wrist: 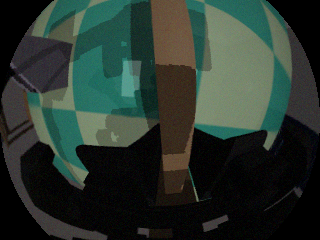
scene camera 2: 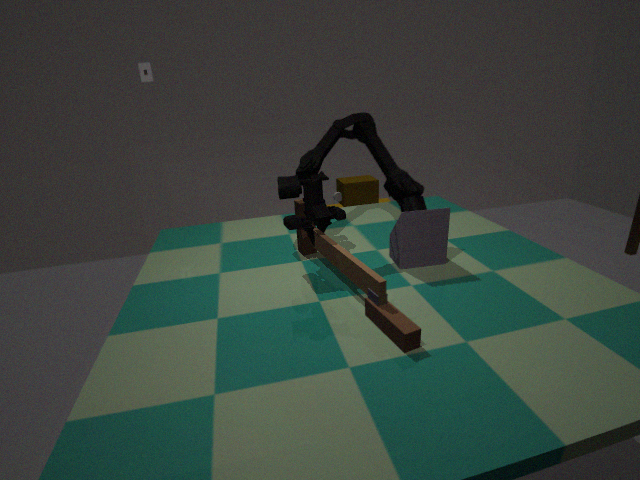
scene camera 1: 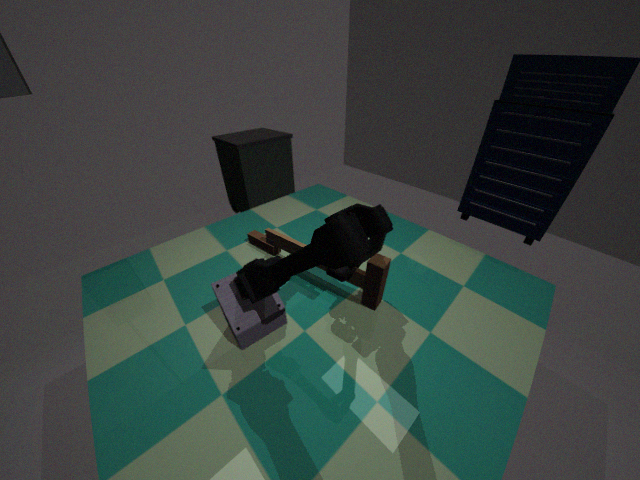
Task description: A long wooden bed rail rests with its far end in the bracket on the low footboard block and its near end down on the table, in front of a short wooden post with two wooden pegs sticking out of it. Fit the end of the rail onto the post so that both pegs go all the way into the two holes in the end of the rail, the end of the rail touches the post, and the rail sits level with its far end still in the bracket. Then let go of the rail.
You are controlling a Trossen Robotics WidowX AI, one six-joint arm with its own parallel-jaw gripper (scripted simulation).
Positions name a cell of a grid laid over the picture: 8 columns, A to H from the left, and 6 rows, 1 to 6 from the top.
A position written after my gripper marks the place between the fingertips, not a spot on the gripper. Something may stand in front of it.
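Note:
You'd find a wooden rail (scene camera 2: E4) (scene camera 1: D4) in this scene, and I can see my gripper (scene camera 2: D4) (wrist: E4) as well.

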